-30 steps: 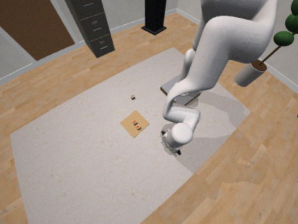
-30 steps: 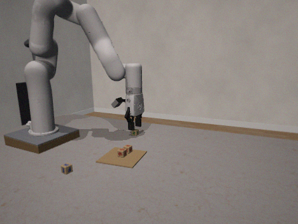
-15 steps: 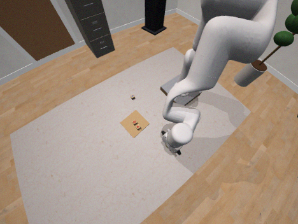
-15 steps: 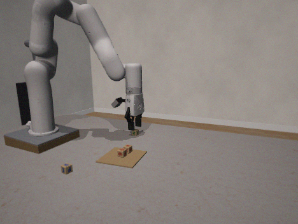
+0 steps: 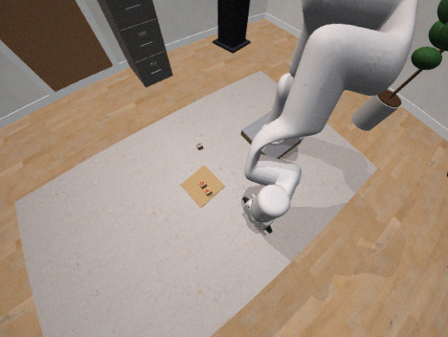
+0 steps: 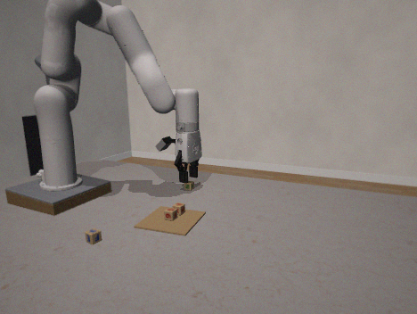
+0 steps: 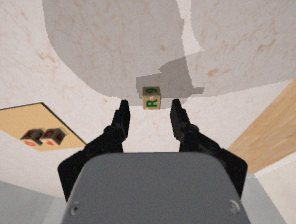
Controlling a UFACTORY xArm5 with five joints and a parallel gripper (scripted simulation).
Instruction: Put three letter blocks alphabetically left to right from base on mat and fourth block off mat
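Right now my hand is 25 cm to the left of the tan mat, 5 cm above it and 4 cm short of it. Also, from my hand: blue-lettered block 40 cm to the right, 9 cm behind, 4 cm below.
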